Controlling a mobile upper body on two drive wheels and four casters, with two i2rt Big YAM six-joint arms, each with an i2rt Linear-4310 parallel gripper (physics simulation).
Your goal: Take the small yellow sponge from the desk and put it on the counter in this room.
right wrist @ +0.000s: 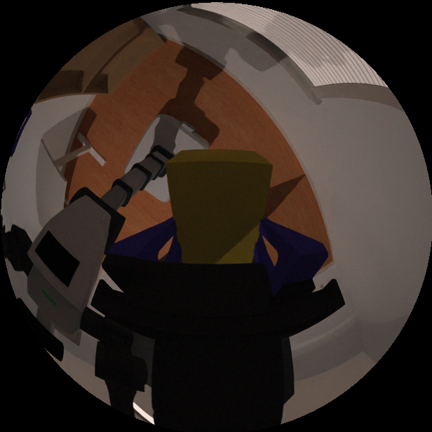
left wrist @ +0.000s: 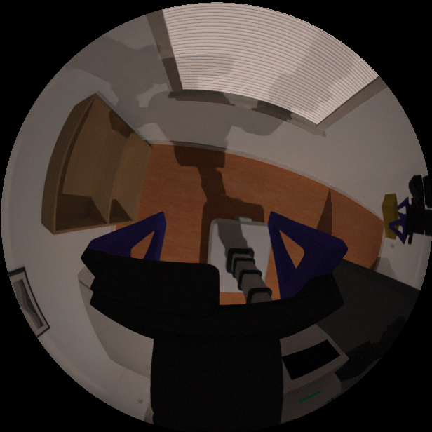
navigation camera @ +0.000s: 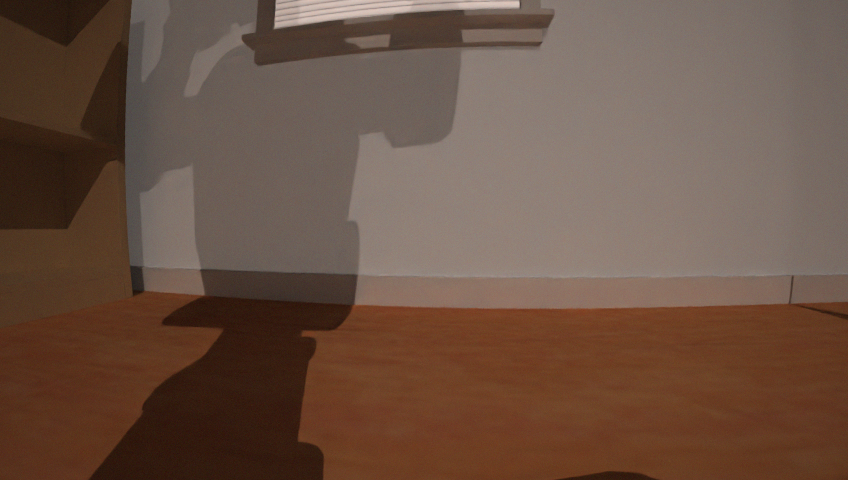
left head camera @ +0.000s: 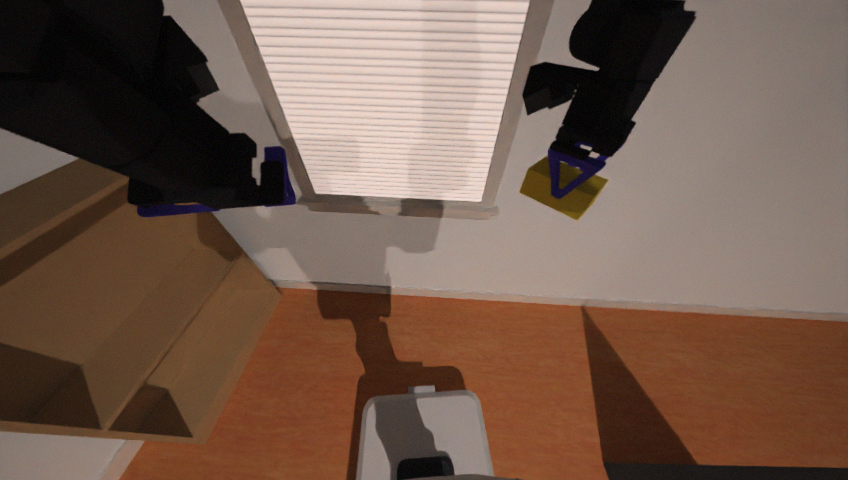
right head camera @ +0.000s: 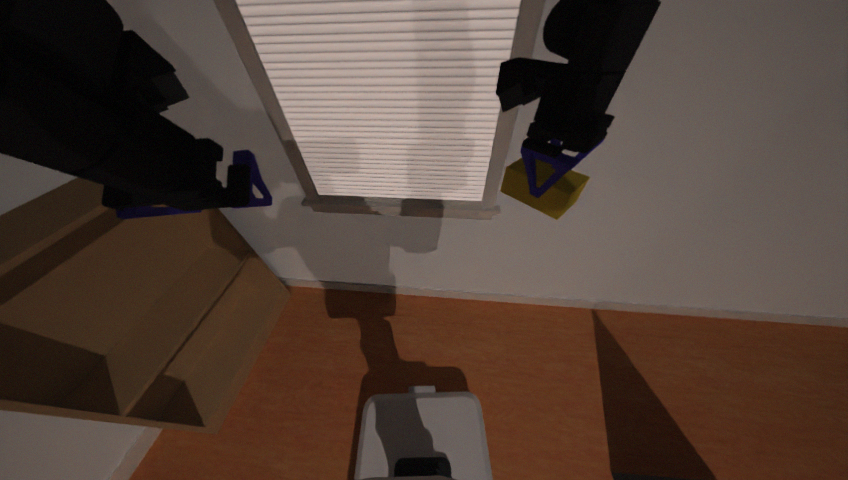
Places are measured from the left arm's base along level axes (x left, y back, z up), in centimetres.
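Pixels of known places: left gripper, fingertip midpoint: (left head camera: 257, 202) (right head camera: 236, 204); right gripper, fingertip midpoint: (left head camera: 563, 189) (right head camera: 544, 187).
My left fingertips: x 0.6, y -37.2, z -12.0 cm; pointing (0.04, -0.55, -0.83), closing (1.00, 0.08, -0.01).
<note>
Ahead of a thing's pixels: the offset from my left fingertips to its top centre. "spot": to the spot under its first point. Level surfaces: height alone.
The small yellow sponge @(dx -45.3, dy -4.2, dz +1.0 cm) (left head camera: 578, 205) (right head camera: 556, 203) (left wrist: 389, 216) (right wrist: 217, 200) is held between the fingers of my right gripper (left head camera: 565, 183) (right head camera: 545, 183) (right wrist: 217, 217), in the air in front of the pale wall. It sticks out past the fingertips. My left gripper (left head camera: 217, 208) (right head camera: 195, 209) (left wrist: 216, 217) is open and empty, with its fingers wide apart, well to the left of the sponge. A dark grey block (left head camera: 726, 472) (left wrist: 370, 295) shows at the lower right in the left head and left wrist views; I cannot tell if it is the counter or the desk.
A brown shelf unit (left head camera: 238, 309) (left wrist: 47, 225) (navigation camera: 59, 285) stands at the left against the wall. A window with blinds @(spot: dx -15.7, dy -60.2, dz -6.2 cm) (left head camera: 392, 107) (right head camera: 386, 107) and a projecting sill (navigation camera: 404, 32) is ahead. My white base (left head camera: 386, 434) (right head camera: 386, 434) is on the orange floor @(dz -129.0 cm) (navigation camera: 535, 380).
</note>
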